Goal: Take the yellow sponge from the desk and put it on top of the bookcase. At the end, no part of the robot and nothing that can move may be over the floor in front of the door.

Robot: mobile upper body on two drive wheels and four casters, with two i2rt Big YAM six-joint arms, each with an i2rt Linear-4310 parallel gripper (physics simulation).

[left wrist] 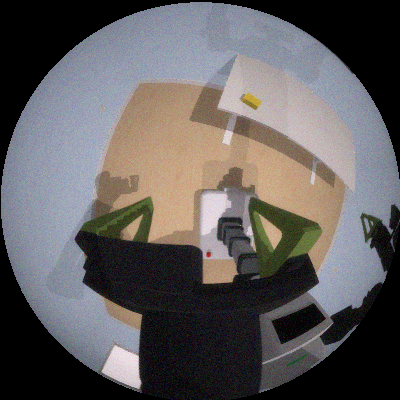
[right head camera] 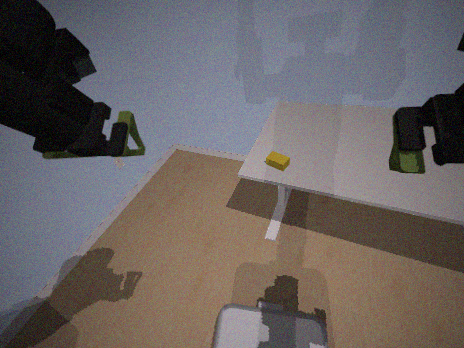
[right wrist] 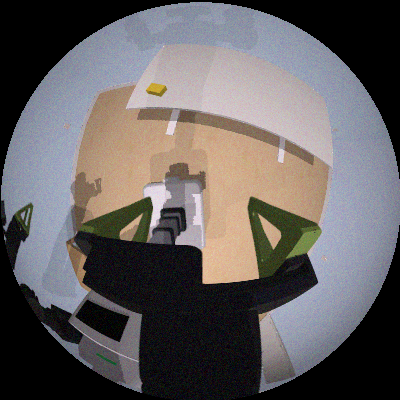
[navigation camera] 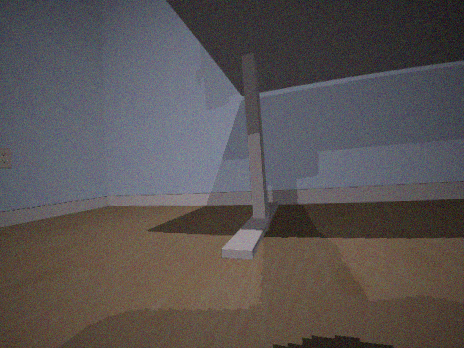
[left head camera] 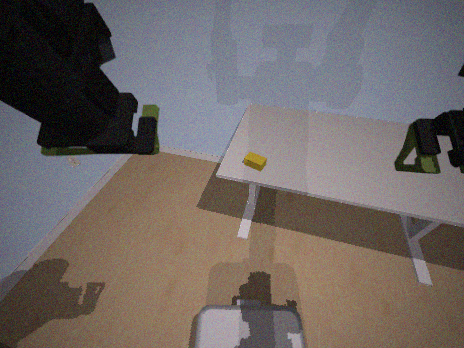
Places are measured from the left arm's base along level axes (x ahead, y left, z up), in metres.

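Where they show: left gripper, fingertip midpoint: [left wrist: 200, 201] [right head camera: 119, 152] [right wrist: 29, 205] [left head camera: 127, 149]; right gripper, fingertip midpoint: [left wrist: 364, 215] [right head camera: 434, 166] [right wrist: 199, 201] [left head camera: 428, 167].
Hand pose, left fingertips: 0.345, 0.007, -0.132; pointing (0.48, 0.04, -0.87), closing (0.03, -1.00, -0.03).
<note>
After its pixels a point has its place, as x, y, z.
The yellow sponge [left head camera: 255, 161] {0.860, -0.254, -0.645} [right head camera: 278, 161] {0.857, -0.260, -0.645} [left wrist: 251, 101] {0.861, -0.248, -0.645} [right wrist: 156, 89] {0.861, -0.266, -0.645} lies on the white desk [left head camera: 325, 155] {0.957, -0.650, -0.690} [right head camera: 370, 150] {0.979, -0.711, -0.690} [left wrist: 300, 110] {0.967, -0.677, -0.690} [right wrist: 240, 80] {0.957, -0.757, -0.690}, near its left end and not far from the front edge. My left gripper [left head camera: 102, 150] [right head camera: 95, 154] [left wrist: 200, 201] {0.345, 0.007, -0.132} is open and empty, high up to the left of the desk in the head views. My right gripper [left head camera: 422, 165] {0.322, -0.459, -0.148} [right head camera: 415, 165] [right wrist: 199, 201] {0.322, -0.459, -0.148} is open and empty, high up and showing over the right part of the desk in the head views. No bookcase can be identified with certainty. The door cannot be made out for sure.
My white base [left head camera: 220, 327] {0.223, -0.084, -1.150} [right head camera: 240, 327] {0.222, -0.086, -1.150} stands in front of the desk. The desk's left leg [left head camera: 247, 215] [navigation camera: 256, 165] {1.107, -0.279, -1.172} stands ahead of it. Blue walls meet at a corner left of the desk. A pale panel [left wrist: 122, 367] and a beige upright surface [right wrist: 277, 355] {-2.621, -1.679, -0.154} show low in the wrist views.
</note>
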